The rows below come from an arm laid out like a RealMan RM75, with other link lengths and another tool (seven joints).
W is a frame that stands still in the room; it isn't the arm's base.
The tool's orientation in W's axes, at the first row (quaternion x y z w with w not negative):
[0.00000 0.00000 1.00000 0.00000]
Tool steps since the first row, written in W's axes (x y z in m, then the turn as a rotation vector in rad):
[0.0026 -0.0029 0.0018 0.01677 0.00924 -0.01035]
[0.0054 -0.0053 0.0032 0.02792 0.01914 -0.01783]
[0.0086 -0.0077 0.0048 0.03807 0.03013 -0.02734]
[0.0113 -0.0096 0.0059 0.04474 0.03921 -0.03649]
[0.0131 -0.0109 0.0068 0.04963 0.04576 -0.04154]
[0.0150 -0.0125 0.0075 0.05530 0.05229 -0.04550]
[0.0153 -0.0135 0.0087 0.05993 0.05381 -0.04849]
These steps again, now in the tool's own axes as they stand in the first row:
[-0.0026 0.0029 0.0018 -0.01677 -0.00924 -0.01035]
[-0.0054 0.0053 0.0032 -0.02792 -0.01914 -0.01783]
[-0.0086 0.0077 0.0048 -0.03807 -0.03013 -0.02734]
[-0.0113 0.0096 0.0059 -0.04474 -0.03921 -0.03649]
[-0.0131 0.0109 0.0068 -0.04963 -0.04576 -0.04154]
[-0.0150 0.0125 0.0075 -0.05530 -0.05229 -0.04550]
[-0.0153 0.0135 0.0087 -0.05993 -0.05381 -0.04849]

